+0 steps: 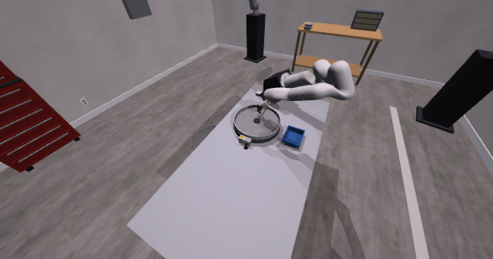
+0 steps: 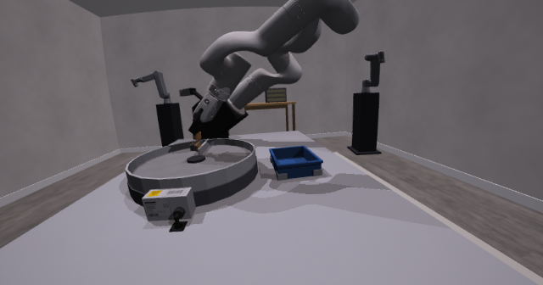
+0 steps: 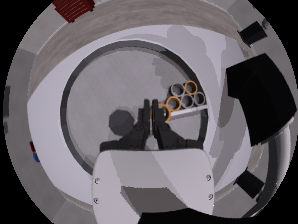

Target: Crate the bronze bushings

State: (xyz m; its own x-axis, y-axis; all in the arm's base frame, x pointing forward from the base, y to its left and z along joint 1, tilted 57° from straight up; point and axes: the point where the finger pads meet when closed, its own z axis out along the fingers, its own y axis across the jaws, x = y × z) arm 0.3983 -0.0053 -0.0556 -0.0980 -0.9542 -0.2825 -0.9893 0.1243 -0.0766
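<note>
The blue crate is 20 mm ahead of my hand, 360 mm to the left of it and 130 mm below it. Round my hand: grey turning table 90 mm ahead, 30 mm to the left, 110 mm below.
</note>
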